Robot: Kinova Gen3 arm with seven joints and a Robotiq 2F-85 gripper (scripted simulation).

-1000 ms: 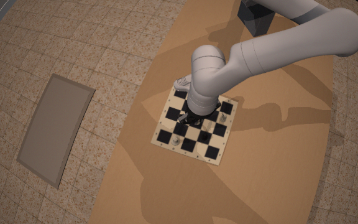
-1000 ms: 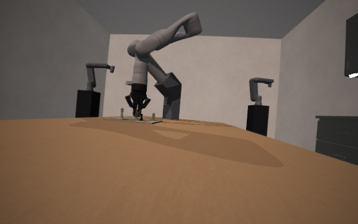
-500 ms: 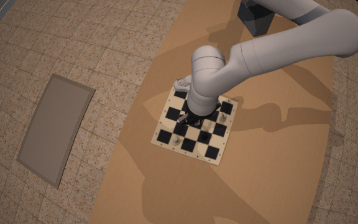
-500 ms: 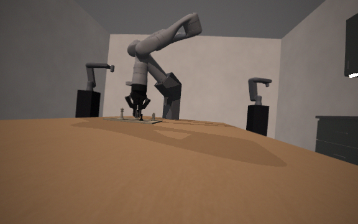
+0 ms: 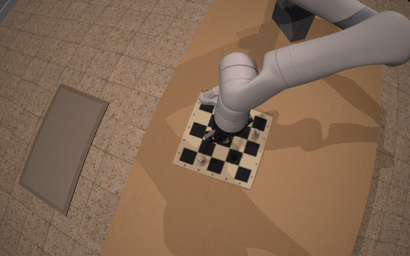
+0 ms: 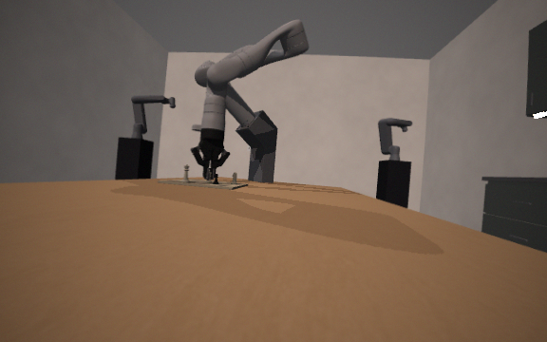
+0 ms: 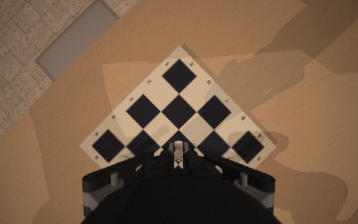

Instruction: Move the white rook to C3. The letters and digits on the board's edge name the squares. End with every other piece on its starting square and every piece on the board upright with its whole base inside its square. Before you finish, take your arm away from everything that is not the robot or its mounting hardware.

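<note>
Right now the chessboard is 30 mm below my hand. The rest, counted from my hand: black piece: 40 mm ahead, 40 mm to the left, 20 mm below.
</note>
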